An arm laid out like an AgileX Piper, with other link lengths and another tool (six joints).
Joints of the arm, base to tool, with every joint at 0 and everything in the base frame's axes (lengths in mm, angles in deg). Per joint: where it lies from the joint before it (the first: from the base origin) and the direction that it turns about. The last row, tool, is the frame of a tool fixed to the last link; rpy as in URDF.
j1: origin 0 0 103.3 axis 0 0 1
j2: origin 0 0 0 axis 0 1 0
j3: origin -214.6 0 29.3 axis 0 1 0
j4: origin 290 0 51.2 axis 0.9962 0 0.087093
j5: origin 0 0 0 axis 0 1 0
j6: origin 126 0 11 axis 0.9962 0 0.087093
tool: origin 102.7 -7 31.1 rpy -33.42 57.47 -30.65
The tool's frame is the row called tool.
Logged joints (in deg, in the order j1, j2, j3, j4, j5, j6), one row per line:
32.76 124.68 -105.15 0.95 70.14 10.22
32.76 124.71 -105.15 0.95 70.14 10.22
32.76 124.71 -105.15 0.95 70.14 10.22
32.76 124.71 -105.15 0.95 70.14 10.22
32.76 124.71 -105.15 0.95 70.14 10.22
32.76 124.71 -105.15 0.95 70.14 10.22
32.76 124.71 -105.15 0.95 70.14 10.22
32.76 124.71 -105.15 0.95 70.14 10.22
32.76 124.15 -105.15 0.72 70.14 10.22
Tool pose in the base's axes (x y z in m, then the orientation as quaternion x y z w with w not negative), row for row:
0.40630 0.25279 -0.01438 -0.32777 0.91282 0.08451 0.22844
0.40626 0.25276 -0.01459 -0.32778 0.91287 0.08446 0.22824
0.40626 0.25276 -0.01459 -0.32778 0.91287 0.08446 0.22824
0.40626 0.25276 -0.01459 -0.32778 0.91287 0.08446 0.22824
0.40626 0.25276 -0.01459 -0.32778 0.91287 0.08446 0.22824
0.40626 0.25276 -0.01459 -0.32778 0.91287 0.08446 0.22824
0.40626 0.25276 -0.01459 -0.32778 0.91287 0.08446 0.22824
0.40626 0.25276 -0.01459 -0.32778 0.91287 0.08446 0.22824
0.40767 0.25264 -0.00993 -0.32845 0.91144 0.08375 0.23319
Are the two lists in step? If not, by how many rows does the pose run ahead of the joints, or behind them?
They are in step.
